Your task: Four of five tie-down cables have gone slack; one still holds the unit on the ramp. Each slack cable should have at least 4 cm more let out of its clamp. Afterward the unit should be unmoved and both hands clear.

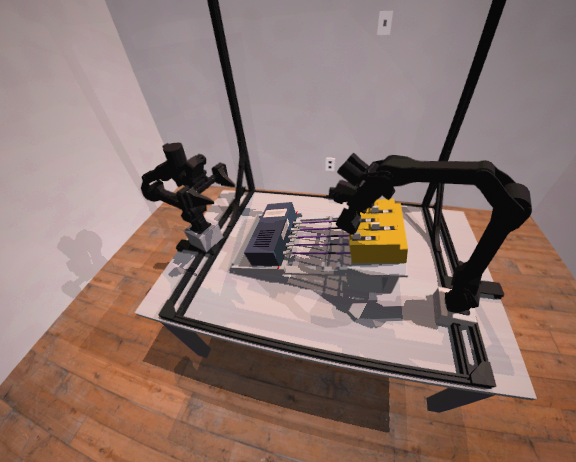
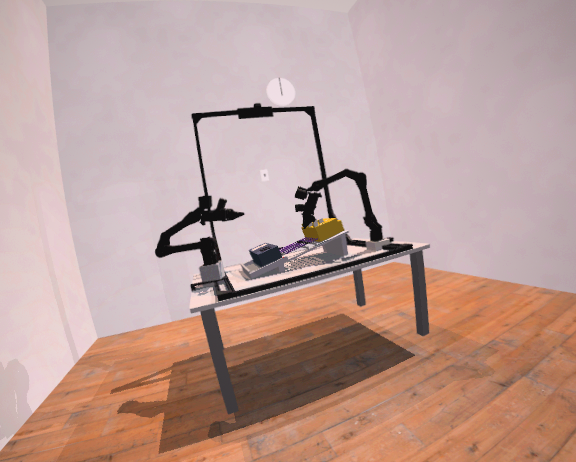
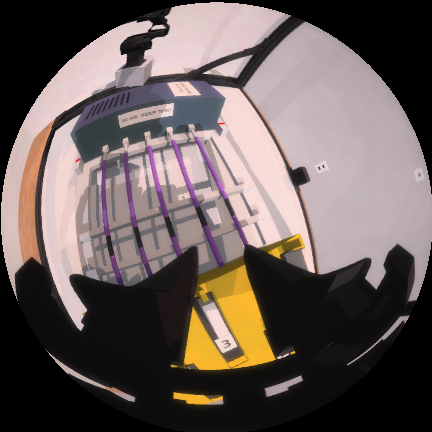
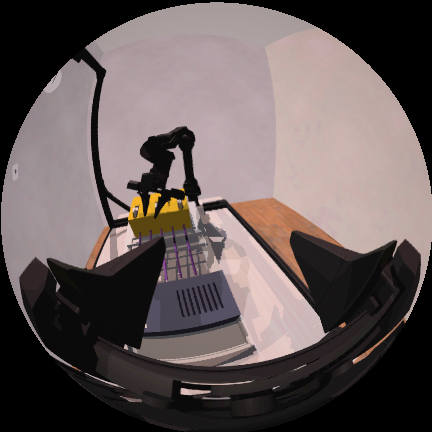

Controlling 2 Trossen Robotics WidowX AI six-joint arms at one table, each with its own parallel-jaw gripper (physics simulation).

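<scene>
The dark blue unit (image 1: 267, 245) (image 2: 265, 255) (image 3: 145, 116) (image 4: 200, 302) sits on the ramp (image 1: 241, 269). Several purple cables (image 2: 297, 245) (image 3: 155, 172) run from it to the yellow clamp block (image 1: 377, 253) (image 2: 327, 231) (image 3: 250, 320) (image 4: 165, 226). Which cables are slack cannot be told. My left gripper (image 1: 346, 226) (image 2: 307, 225) (image 3: 220, 251) (image 4: 149, 217) is part open and empty, low over the block's cable-side edge. Between its fingers shows a clamp lever labelled 3 (image 3: 226, 343); its fingers hide neighbouring clamps. My right gripper (image 1: 222, 194) (image 2: 243, 214) (image 4: 229, 240) is wide open and empty, raised beyond the unit.
The ramp is raised under the yellow block. Black frame rails (image 1: 320, 357) run along the table edges, and upright posts (image 1: 227, 75) (image 1: 462, 100) stand behind. Red marks (image 3: 221, 123) (image 3: 77, 160) lie beside the unit's ends.
</scene>
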